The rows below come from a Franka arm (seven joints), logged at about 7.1 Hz.
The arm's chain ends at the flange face. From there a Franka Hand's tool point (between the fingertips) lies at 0.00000 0.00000 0.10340 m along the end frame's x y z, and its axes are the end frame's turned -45 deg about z.
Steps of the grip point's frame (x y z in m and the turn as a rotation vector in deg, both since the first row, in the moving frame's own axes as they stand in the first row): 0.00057, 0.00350, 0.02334, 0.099, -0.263, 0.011; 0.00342, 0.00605, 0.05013, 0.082, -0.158, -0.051; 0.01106, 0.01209, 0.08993, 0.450, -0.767, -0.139; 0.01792, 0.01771, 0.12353, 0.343, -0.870, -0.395; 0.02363, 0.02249, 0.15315, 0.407, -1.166, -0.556; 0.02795, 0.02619, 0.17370, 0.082, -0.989, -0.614; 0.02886, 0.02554, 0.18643, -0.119, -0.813, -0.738
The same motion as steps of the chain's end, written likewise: 0.00334, 0.00186, 0.02334, -0.116, -0.256, 0.011; 0.00700, 0.00176, 0.05013, -0.054, -0.170, -0.051; 0.01792, 0.00032, 0.08994, -0.224, -0.861, -0.139; 0.02674, -0.00083, 0.12354, -0.373, -0.858, -0.395; 0.03461, -0.00178, 0.15317, -0.537, -1.112, -0.556; 0.03964, -0.00241, 0.17372, -0.641, -0.757, -0.614; 0.03934, -0.00354, 0.18644, -0.659, -0.491, -0.738
